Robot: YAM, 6 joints.
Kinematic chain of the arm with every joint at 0, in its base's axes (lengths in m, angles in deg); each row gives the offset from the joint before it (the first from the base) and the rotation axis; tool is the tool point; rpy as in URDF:
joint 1: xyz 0 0 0.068 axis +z
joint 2: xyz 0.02 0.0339 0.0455 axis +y
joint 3: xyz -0.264 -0.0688 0 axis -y
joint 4: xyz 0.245 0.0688 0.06 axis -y
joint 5: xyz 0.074 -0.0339 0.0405 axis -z
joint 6: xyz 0.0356 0 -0.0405 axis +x
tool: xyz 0 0 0 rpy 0 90 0
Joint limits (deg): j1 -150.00..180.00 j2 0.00..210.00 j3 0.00..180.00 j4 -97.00..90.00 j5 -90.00..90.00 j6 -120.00..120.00
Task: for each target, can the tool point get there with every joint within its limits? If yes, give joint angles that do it. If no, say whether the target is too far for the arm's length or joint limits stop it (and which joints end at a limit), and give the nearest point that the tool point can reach.
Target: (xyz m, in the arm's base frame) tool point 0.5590 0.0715 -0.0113
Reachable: yes | joints 7.39 161.52 108.32 27.08 1.60 39.77
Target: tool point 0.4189 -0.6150 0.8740
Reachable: no: too far | nearest point 0.2542 -0.3732 0.5667 | short by 0.424 m
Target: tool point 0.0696 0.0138 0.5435
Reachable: yes | joints 34.90 43.58 82.15 -8.08 53.32 93.45
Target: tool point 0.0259 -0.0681 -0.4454
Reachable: no: joint limits stop it (at a limit: joint 2) | nearest point 0.0394 -0.1036 -0.3531 | short by 0.100 m
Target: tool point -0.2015 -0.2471 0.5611
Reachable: yes | joints 44.95 37.60 124.94 66.50 65.99 18.41
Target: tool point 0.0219 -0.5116 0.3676
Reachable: yes | joints 89.36 26.63 155.46 61.59 50.75 -19.88
